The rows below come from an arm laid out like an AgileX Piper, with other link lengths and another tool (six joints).
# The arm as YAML. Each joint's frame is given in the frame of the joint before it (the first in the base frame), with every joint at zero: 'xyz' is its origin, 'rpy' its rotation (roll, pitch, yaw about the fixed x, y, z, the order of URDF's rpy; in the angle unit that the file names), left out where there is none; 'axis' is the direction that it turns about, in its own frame. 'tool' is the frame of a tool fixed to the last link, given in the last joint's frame.
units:
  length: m
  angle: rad
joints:
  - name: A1
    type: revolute
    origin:
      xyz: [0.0, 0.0, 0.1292]
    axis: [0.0, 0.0, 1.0]
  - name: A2
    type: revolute
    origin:
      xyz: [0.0, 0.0, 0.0]
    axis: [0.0, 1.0, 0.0]
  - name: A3
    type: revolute
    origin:
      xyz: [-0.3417, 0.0, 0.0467]
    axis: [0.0, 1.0, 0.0]
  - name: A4
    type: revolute
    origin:
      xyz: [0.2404, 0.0, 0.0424]
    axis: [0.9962, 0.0, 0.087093]
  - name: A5
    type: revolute
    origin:
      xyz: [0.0, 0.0, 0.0]
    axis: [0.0, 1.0, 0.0]
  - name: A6
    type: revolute
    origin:
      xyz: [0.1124, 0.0, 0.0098]
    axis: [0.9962, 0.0, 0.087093]
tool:
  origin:
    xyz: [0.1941, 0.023, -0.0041]
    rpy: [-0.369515, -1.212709, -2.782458]
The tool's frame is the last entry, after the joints.
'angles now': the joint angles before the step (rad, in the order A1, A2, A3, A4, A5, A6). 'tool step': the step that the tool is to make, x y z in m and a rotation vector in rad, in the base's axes. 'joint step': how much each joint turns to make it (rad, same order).
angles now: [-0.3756 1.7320 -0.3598 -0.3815 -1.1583 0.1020]
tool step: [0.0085 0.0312 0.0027 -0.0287 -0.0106 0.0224]
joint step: [0.1453 -0.0002 -0.0001 0.1377 0.0003 -0.0663]
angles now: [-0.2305 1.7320 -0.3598 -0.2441 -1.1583 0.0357]
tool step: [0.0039 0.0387 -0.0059 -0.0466 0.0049 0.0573]
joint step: [0.1319 0.0165 -0.0002 0.0884 -0.0057 -0.0740]
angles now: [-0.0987 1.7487 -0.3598 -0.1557 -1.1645 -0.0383]
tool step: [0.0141 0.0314 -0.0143 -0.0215 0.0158 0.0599]
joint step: [0.0805 0.0631 -0.0473 0.0257 0.0026 -0.0293]
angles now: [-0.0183 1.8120 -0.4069 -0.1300 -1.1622 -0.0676]
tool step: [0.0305 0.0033 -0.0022 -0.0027 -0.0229 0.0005]
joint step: [0.0163 0.0763 -0.0975 0.0175 -0.0009 -0.0072]
